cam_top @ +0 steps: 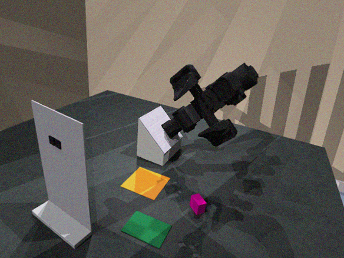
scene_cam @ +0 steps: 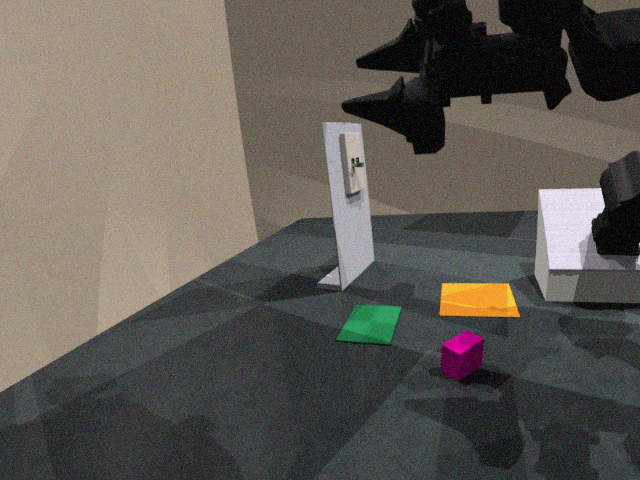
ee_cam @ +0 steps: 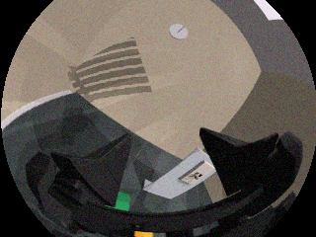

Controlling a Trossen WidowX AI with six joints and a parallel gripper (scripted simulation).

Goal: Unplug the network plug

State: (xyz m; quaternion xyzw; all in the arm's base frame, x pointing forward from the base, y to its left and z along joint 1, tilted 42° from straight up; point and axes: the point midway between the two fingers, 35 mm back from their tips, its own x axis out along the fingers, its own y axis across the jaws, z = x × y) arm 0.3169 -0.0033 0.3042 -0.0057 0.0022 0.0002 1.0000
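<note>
The network plug lies 240 mm to the right of my gripper tip, 100 mm below it and 100 mm ahead of it. The rest, counted from my gripper tip: upright panel (250 mm to the right, 190 mm below, 120 mm ahead); then orange square (330 mm below, 160 mm to the right, 130 mm behind).
</note>
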